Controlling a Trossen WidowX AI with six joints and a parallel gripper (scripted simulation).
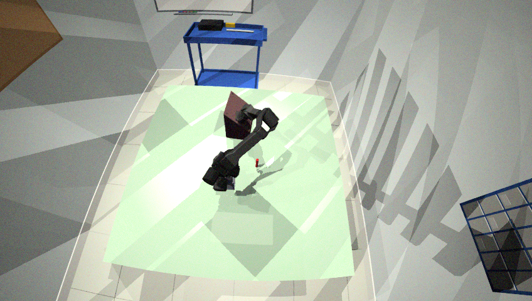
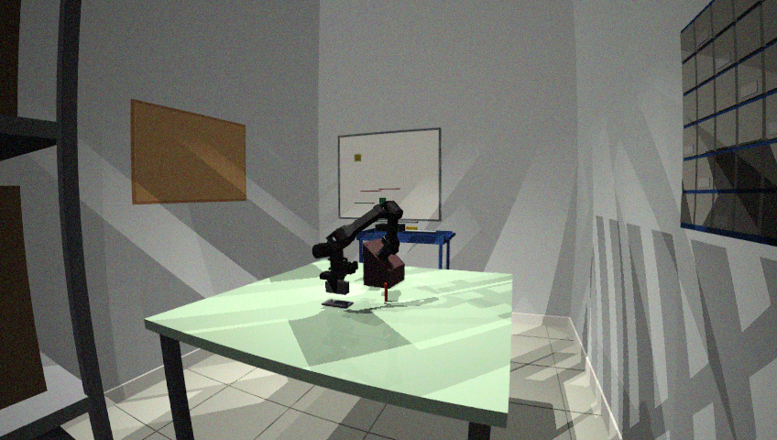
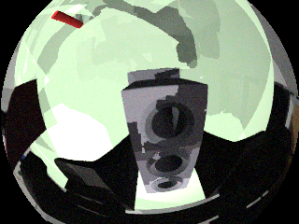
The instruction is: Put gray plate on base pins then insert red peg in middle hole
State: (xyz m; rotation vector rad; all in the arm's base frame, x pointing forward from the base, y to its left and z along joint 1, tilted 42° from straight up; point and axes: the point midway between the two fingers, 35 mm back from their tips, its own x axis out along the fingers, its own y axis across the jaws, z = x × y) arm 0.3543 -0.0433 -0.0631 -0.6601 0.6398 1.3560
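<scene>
Right now my gripper tip is 5 cm above the base. The rest, counted from my gripper tip: gray plate 3 cm above; red peg 11 cm behind, 18 cm to the left, 2 cm below.
</scene>
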